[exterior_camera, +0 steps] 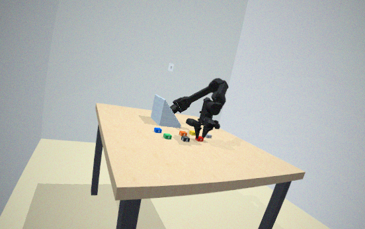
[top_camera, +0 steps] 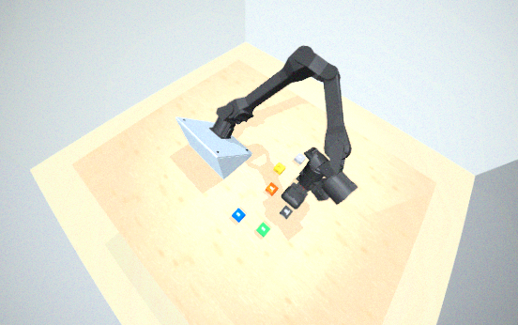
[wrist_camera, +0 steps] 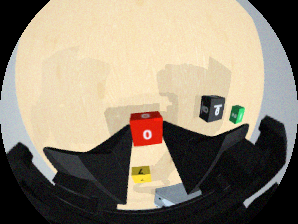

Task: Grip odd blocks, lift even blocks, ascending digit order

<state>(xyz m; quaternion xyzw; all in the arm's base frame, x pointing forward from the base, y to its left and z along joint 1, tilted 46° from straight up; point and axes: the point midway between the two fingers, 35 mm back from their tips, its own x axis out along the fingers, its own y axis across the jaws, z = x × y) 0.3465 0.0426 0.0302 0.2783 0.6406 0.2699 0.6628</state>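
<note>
The red block is right at my gripper tip. The rest, counted from my gripper tip: orange block (7 cm behind, 7 cm to the right); yellow block (11 cm behind, 2 cm to the left); dark grey block (1 cm ahead, 9 cm to the right).
</note>
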